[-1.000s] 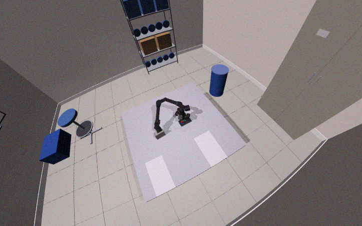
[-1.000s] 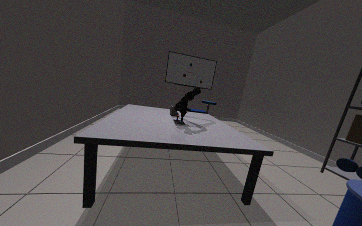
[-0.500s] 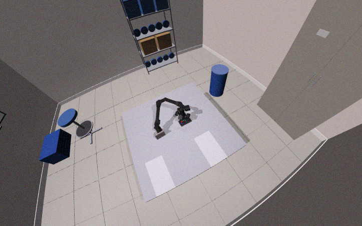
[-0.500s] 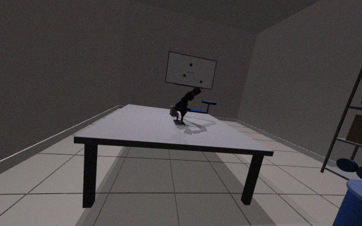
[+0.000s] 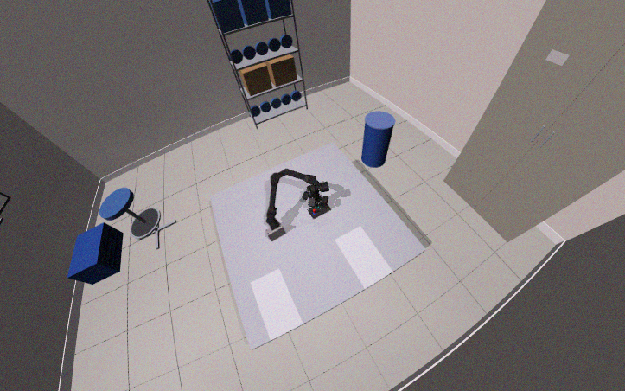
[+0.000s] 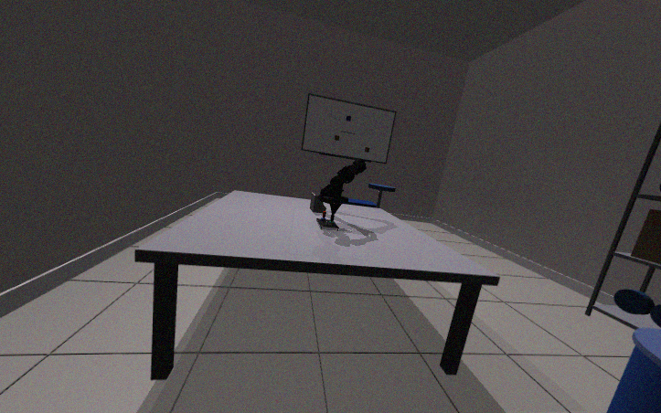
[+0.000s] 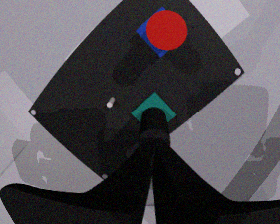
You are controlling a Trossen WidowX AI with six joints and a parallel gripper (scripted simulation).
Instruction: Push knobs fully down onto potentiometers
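Right now my gripper tip is 2 cm above the black knob. Round my gripper tip: red knob: 5 cm behind, 4 cm to the right, 2 cm below; teal potentiometer: 2 cm below.
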